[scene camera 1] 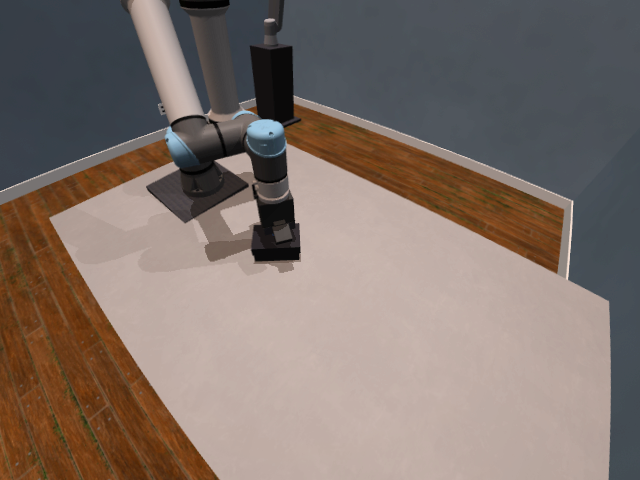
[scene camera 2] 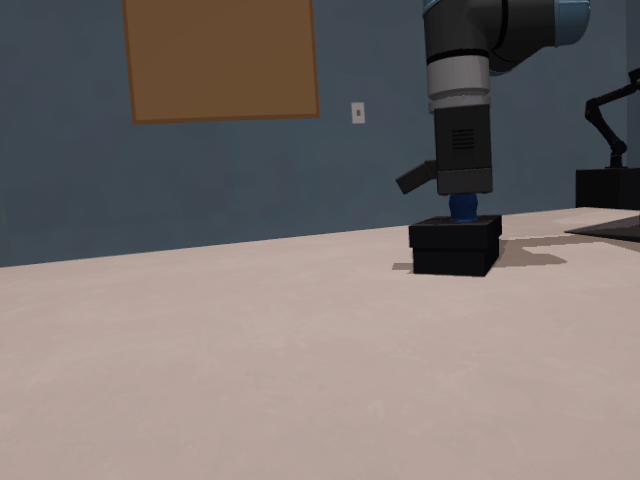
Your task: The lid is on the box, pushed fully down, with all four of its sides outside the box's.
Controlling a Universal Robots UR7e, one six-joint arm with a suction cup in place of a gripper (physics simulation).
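Pixels of known places: arm's base, link origin: [scene camera 1: 203, 183].
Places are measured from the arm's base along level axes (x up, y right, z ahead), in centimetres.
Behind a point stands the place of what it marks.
A black lid [scene camera 1: 262, 242] {y 6.9, x 4.0, z 41.4 cm} [scene camera 2: 447, 236] {y -2.0, x 2.9, z 47.0 cm} sits level on the black box [scene camera 1: 276, 256] {y 5.8, x 0.1, z 45.3 cm} [scene camera 2: 449, 261] {y -1.8, x -0.1, z 46.7 cm}. In scene camera 2, its front and side walls stand a little outside the box's walls, and the lower part of the box shows beneath its rim. The far sides are hidden, and I cannot see the box's rim inside. My suction gripper [scene camera 1: 276, 210] [scene camera 2: 463, 219] is upright above the lid. Its blue cup touches the lid's top and holds on to it; in scene camera 1 the cup is hidden by the gripper body.
The box stands on the pale table [scene camera 1: 361, 335] {y 8.2, x -1.8, z 75.7 cm} [scene camera 2: 258, 361] {y -17.4, x -1.8, z 71.9 cm}, in front of the arm's dark base plate [scene camera 1: 186, 209] {y 11.6, x -1.1, z 7.2 cm}. A black pedestal [scene camera 1: 273, 82] [scene camera 2: 597, 188] bearing another arm stands beyond. A small dark bracket [scene camera 2: 415, 179] juts from my gripper's side above the lid.
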